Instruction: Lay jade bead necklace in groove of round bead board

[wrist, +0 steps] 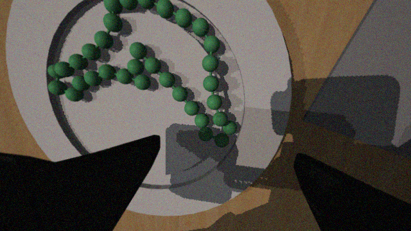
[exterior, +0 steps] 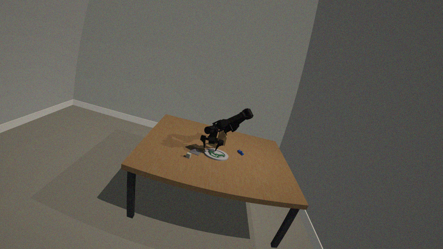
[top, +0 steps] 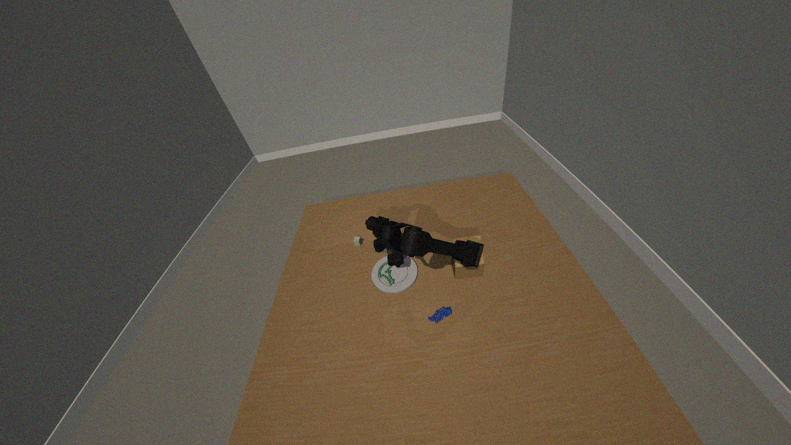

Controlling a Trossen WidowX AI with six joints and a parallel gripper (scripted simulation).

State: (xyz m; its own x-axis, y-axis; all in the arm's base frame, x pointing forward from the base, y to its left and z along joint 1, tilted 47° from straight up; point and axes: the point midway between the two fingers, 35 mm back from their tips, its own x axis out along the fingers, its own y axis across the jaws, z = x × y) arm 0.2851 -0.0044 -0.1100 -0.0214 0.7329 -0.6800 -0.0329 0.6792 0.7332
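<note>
Right now the round bead board is 20 mm ahead of my gripper tip, 60 mm to the left of it and 10 mm below it. Round my gripper tip: pale block: 200 mm ahead, 140 mm to the right; flat grey plate: 60 mm ahead, 100 mm to the right, 20 mm below.
</note>
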